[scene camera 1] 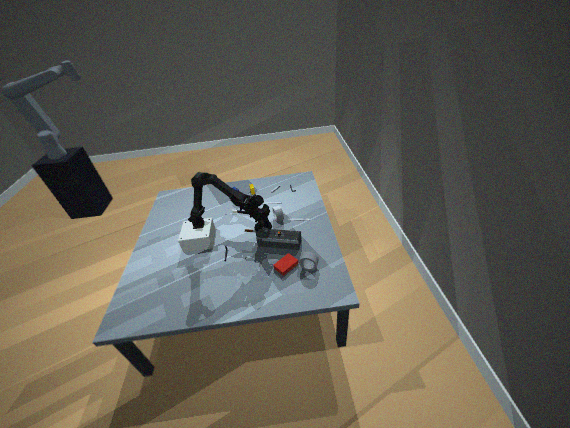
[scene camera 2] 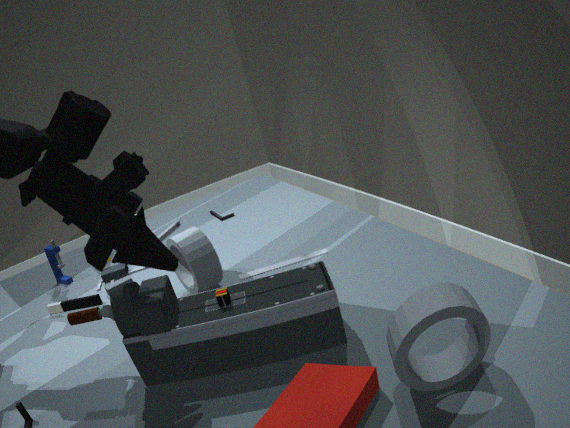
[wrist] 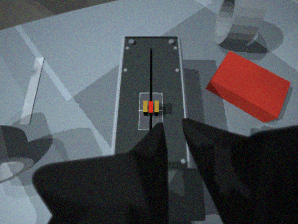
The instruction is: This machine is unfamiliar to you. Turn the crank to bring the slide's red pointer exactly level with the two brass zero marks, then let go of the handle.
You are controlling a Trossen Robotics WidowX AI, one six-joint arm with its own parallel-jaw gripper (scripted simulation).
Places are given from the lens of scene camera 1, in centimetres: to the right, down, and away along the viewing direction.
slide machine (scene camera 1: 287, 239): 2, 15, 167
